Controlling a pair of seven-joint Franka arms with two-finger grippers.
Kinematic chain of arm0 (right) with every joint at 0, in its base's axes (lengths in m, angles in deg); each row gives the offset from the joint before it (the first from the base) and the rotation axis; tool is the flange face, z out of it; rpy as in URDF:
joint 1: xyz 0 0 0.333 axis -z
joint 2: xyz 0 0 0 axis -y
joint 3: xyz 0 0 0.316 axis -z
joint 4: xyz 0.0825 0 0 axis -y
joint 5: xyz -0.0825 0 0.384 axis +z
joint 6: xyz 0 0 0 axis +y
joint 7: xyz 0.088 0 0 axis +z
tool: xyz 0 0 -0.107 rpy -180 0 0
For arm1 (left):
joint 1: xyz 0 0 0.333 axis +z
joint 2: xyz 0 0 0 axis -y
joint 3: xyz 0 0 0.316 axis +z
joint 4: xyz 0.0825 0 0 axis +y
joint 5: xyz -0.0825 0 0.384 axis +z
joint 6: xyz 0 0 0 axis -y
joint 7: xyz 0.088 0 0 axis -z
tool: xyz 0 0 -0.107 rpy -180 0 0
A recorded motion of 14 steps. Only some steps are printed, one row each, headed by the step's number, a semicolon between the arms.
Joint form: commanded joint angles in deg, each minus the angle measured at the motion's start. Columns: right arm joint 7, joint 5, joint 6, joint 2, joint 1, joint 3, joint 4; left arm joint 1, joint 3, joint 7, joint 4, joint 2, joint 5, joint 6.
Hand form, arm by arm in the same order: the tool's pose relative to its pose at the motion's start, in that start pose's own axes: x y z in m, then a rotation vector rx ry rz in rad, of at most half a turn. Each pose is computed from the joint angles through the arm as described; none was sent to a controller.
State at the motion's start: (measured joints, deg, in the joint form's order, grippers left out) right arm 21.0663 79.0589 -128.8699 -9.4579 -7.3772 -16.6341 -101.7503; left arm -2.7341 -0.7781 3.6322 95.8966 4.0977 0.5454 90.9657
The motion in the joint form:
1: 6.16 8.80 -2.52 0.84 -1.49 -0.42 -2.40; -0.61 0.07 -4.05 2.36 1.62 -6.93 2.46
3: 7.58 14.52 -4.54 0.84 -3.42 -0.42 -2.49; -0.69 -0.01 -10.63 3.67 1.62 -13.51 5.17
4: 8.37 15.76 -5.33 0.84 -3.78 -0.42 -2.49; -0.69 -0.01 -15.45 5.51 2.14 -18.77 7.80
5: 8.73 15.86 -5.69 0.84 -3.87 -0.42 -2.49; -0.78 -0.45 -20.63 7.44 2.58 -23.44 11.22
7: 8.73 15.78 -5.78 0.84 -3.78 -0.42 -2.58; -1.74 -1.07 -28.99 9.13 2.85 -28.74 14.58
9: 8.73 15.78 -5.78 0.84 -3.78 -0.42 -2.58; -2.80 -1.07 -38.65 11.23 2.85 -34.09 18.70
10: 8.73 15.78 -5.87 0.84 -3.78 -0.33 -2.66; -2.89 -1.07 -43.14 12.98 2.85 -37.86 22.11
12: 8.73 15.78 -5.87 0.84 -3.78 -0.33 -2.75; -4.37 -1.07 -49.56 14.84 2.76 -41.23 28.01
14: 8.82 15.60 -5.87 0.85 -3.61 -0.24 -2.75; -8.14 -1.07 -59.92 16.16 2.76 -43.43 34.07
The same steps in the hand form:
1: -0.0150 0.0024 0.0132 0.0772 0.0460 0.0011; -0.0040 0.0176 0.0001 -0.1197 0.0329 -0.0665
3: -0.0235 -0.0040 0.0260 0.1307 0.0773 0.0375; 0.0007 0.0294 0.0047 -0.2367 0.0460 -0.1910
4: -0.0246 -0.0048 0.0277 0.1383 0.0910 0.0381; 0.0020 0.0365 0.0089 -0.3310 0.0515 -0.2919
5: -0.0246 -0.0047 0.0279 0.1362 0.0958 0.0332; 0.0046 0.0462 0.0132 -0.4159 0.0579 -0.3969
7: -0.0242 -0.0035 0.0272 0.1333 0.0977 0.0339; 0.0073 0.0654 0.0166 -0.5140 0.0356 -0.5450
9: -0.0242 -0.0035 0.0272 0.1333 0.0977 0.0339; 0.0116 0.0772 0.0249 -0.6130 -0.0066 -0.7359
10: -0.0238 -0.0023 0.0265 0.1312 0.1001 0.0353; 0.0150 0.0775 0.0326 -0.6805 -0.0253 -0.8505
12: -0.0241 -0.0016 0.0267 0.1302 0.0996 0.0365; 0.0204 0.0863 0.0391 -0.7507 -0.0285 -0.9912
14: -0.0225 -0.0006 0.0246 0.1273 0.1030 0.0336; 0.0221 0.1150 0.0406 -0.8109 -0.0613 -1.1535

